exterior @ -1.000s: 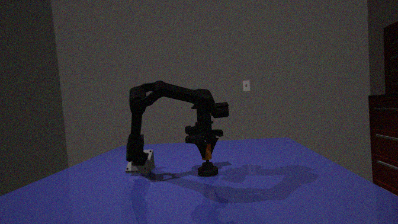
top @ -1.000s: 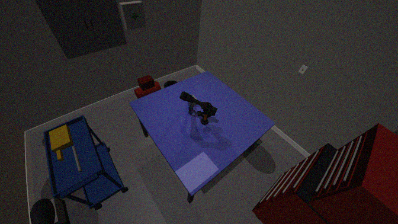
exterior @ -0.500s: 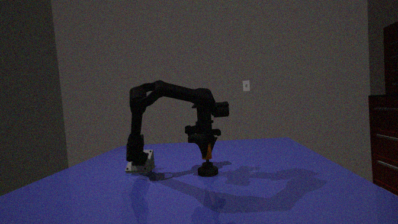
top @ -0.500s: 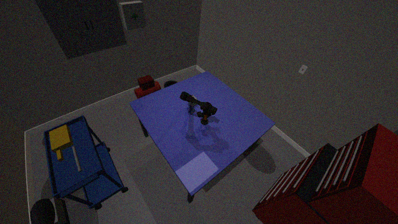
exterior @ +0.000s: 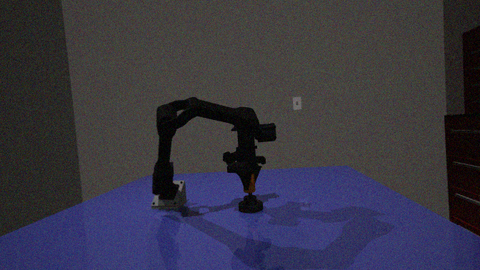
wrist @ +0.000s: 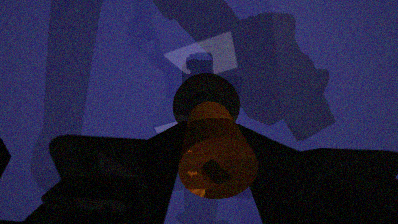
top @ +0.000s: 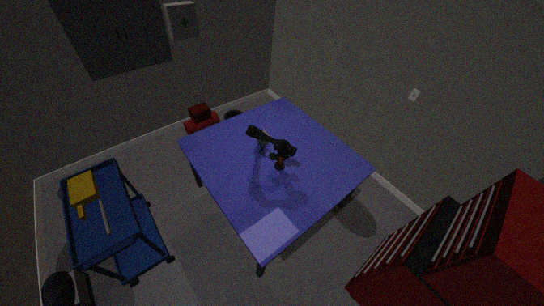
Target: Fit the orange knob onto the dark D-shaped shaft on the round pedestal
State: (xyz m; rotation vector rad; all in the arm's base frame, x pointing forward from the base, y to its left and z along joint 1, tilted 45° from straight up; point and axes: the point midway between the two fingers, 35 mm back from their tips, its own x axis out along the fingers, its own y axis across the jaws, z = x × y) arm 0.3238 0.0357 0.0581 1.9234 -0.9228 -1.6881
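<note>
Right now my gripper tip is 20 mm below the orange knob. Also, from my gripper tip: dark round pedestal: 40 mm below.
</note>
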